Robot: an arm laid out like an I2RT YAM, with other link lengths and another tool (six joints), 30 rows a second.
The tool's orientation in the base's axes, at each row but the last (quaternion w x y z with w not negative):
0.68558 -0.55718 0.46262 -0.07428
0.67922 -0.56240 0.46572 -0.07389
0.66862 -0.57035 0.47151 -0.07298
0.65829 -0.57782 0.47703 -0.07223
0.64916 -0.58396 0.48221 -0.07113
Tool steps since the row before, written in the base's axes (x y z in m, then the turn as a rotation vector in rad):
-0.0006 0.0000 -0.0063 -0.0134 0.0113 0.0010
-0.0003 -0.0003 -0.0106 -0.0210 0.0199 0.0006
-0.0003 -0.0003 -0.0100 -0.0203 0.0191 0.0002
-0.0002 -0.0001 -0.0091 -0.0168 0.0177 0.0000
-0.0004 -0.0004 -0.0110 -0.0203 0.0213 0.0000
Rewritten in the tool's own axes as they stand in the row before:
0.0031 0.0055 -0.0001 -0.0150 0.0089 -0.0018
0.0058 0.0088 0.0003 -0.0244 0.0155 -0.0012
0.0055 0.0083 0.0005 -0.0233 0.0152 -0.0013
0.0049 0.0076 0.0009 -0.0204 0.0134 0.0003
0.0060 0.0092 0.0011 -0.0246 0.0161 0.0003

